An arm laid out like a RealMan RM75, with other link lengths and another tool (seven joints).
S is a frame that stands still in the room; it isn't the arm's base.
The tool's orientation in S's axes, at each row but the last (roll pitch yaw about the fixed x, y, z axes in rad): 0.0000 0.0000 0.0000; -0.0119 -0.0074 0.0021; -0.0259 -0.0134 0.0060; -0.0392 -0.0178 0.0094; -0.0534 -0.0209 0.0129; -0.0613 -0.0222 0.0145
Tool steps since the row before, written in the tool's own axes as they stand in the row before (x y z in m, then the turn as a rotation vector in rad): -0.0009 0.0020 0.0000 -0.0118 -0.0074 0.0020; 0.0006 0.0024 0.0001 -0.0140 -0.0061 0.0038; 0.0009 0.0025 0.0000 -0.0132 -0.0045 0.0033; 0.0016 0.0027 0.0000 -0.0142 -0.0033 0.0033; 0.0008 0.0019 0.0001 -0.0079 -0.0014 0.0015; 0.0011 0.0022 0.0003 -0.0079 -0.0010 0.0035
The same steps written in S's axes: -0.0009 0.0020 0.0000 -0.0118 -0.0074 0.0020; 0.0006 0.0024 0.0001 -0.0140 -0.0061 0.0038; 0.0009 0.0025 -0.0001 -0.0132 -0.0045 0.0032; 0.0016 0.0027 -0.0001 -0.0142 -0.0033 0.0032; 0.0008 0.0019 0.0000 -0.0079 -0.0014 0.0014; 0.0011 0.0022 0.0002 -0.0080 -0.0009 0.0034
